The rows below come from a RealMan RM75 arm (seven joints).
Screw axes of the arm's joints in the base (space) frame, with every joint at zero. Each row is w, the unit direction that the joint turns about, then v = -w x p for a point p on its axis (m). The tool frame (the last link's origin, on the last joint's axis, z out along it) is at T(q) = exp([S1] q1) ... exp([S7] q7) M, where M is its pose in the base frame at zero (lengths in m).
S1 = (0, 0, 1, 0, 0, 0)
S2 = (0, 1, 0, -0.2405, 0, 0)
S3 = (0, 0, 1, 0, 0, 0)
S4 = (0, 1, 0, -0.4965, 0, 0)
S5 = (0, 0, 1, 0, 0, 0)
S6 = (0, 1, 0, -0.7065, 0, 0)
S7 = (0, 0, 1, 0, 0, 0)
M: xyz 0 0 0.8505 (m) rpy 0 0 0 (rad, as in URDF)
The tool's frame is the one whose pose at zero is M.
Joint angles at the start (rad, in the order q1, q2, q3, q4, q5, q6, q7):
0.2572, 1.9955, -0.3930, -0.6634, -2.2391, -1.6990, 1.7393
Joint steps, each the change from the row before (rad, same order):
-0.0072, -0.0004, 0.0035, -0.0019, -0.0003, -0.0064, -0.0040
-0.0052, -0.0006, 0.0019, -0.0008, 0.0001, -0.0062, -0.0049
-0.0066, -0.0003, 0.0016, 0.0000, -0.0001, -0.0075, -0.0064
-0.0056, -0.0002, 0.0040, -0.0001, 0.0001, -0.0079, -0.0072
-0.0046, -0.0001, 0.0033, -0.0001, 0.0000, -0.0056, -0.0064
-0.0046, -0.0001, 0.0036, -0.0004, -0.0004, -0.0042, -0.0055
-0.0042, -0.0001, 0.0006, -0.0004, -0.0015, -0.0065, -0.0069
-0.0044, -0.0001, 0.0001, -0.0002, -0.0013, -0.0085, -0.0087
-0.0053, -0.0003, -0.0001, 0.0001, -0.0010, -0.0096, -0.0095
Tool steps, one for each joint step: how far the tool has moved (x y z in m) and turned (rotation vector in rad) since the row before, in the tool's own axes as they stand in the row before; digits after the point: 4 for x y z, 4 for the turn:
0.0023, 0.0002, -0.0023, 0.0001, -0.0017, 0.0015
0.0017, 0.0004, -0.0017, -0.0018, -0.0007, -0.0009
0.0025, 0.0006, -0.0017, -0.0032, -0.0001, -0.0004
0.0020, 0.0007, -0.0017, -0.0033, -0.0025, -0.0016
0.0016, 0.0004, -0.0014, -0.0018, -0.0022, -0.0017
0.0016, 0.0002, -0.0015, -0.0001, -0.0023, -0.0010
0.0018, 0.0007, -0.0011, -0.0035, 0.0018, -0.0033
0.0019, 0.0010, -0.0011, -0.0058, 0.0022, -0.0049
0.0022, 0.0012, -0.0013, -0.0066, 0.0021, -0.0049

